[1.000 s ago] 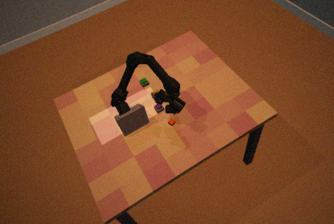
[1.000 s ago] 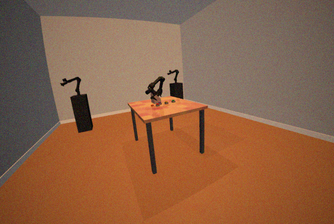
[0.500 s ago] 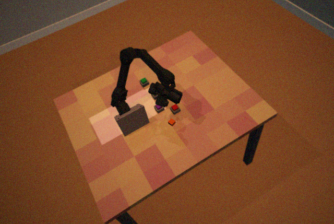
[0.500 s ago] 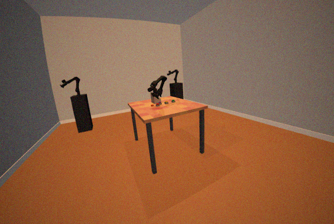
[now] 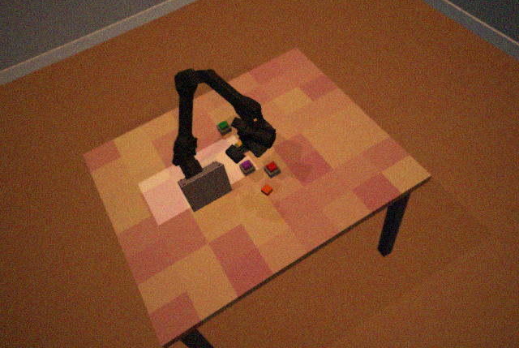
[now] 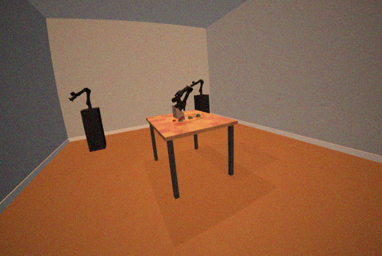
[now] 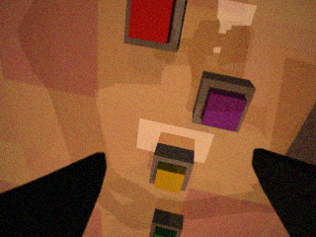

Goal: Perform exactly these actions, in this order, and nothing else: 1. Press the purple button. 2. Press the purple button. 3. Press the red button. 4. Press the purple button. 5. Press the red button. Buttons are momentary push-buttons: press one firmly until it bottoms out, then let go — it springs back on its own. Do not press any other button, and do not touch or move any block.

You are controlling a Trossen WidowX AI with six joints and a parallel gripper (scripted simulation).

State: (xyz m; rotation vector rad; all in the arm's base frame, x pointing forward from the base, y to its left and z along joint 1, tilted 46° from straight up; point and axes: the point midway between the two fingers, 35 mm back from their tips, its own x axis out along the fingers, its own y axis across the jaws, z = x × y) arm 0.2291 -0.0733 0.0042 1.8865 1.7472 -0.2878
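Now: the purple button 30 mm behind my gripper tip, 10 mm to the left of it and 90 mm below it. From my gripper tip the other things lie so: yellow button (110 mm to the left, 90 mm below); then green button (10 mm behind, 240 mm to the left, 90 mm below); then red button (40 mm ahead, 60 mm to the right, 90 mm below).
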